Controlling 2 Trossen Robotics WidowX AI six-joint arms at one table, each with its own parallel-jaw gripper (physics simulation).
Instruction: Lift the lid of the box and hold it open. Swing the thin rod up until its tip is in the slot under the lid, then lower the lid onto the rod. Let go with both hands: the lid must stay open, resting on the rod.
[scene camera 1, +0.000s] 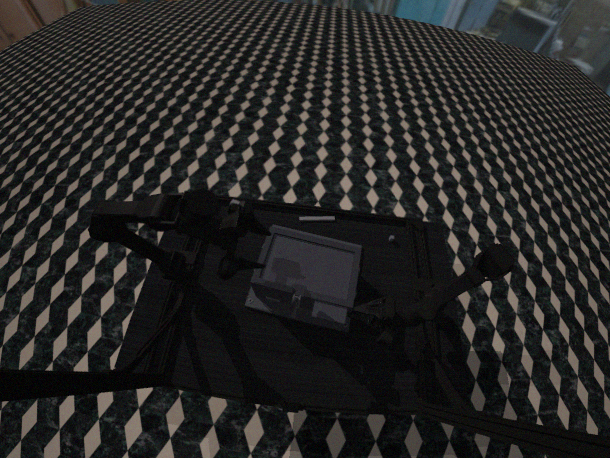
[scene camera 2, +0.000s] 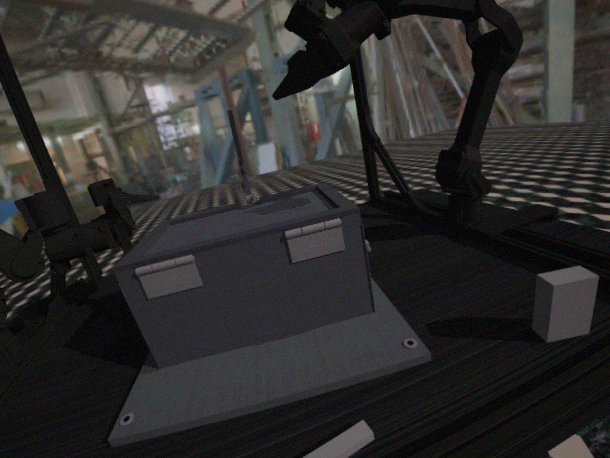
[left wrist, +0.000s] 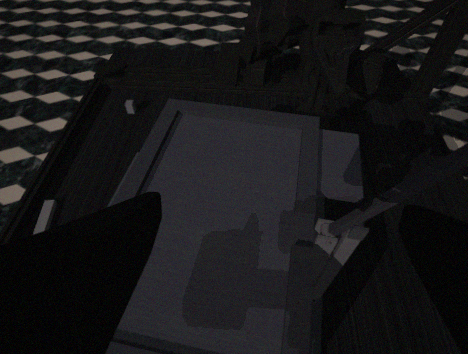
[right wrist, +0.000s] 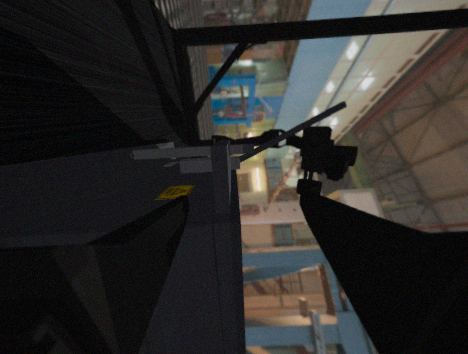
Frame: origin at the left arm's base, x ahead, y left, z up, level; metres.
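Seen in the pictures: left gripper, fingertip midpoint: (scene camera 1: 267, 250) (scene camera 2: 279, 94) (left wrist: 279, 210) (right wrist: 308, 174); right gripper, fingertip midpoint: (scene camera 1: 350, 311) (scene camera 2: 166, 216) (left wrist: 331, 119) (right wrist: 243, 199); left arm's base, origin of the base link: (scene camera 1: 181, 275) (scene camera 2: 465, 219); right arm's base, origin of the base link: (scene camera 2: 3, 367) (left wrist: 257, 78).
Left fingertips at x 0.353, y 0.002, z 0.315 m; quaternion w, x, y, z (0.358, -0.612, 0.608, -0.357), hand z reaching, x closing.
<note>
Pixels of each thing's top centre, then the offset from my left fingertips to it. "spot": a spot on its surface instead.
- base plate, surface spot: (scene camera 2: 280, 375) spot: 0.120 m ahead, 0.214 m left, 0.322 m down
- pale bar, middle of its top: (left wrist: 35, 240) (scene camera 1: 317, 218) 0.130 m ahead, 0.325 m left, 0.325 m down
- pale block, middle of its top: (scene camera 2: 567, 275) 0.201 m back, 0.307 m left, 0.258 m down
- small pale piece, middle of its top: (left wrist: 129, 102) (scene camera 1: 392, 236) 0.448 m ahead, 0.267 m left, 0.309 m down
The grey box (scene camera 2: 260, 305) (right wrist: 100, 200) stands on its base plate. Its lid (scene camera 1: 320, 265) (scene camera 2: 215, 225) (left wrist: 225, 170) lies shut, flat on the walls. The thin dark rod (scene camera 2: 236, 145) (left wrist: 367, 214) (right wrist: 300, 127) rises at a slant from a bracket on the side opposite the hinges, pointing away from the lid; its slot is hidden. My left gripper (scene camera 1: 262, 248) (left wrist: 279, 210) is open and empty, above the lid in scene camera 2. My right gripper (scene camera 1: 367, 310) (right wrist: 243, 199) is open beside the box; in its wrist view the lid's edge shows between its spread fingers, ungripped.
The base plate (scene camera 2: 280, 375) has screw holes at its corners. A pale bar (scene camera 1: 316, 218) (scene camera 2: 345, 442) (left wrist: 45, 216) lies behind the box, a pale block (scene camera 2: 565, 305) stands at the right in scene camera 2, and a small pale piece (scene camera 1: 391, 238) (left wrist: 130, 106) lies farther off.
</note>
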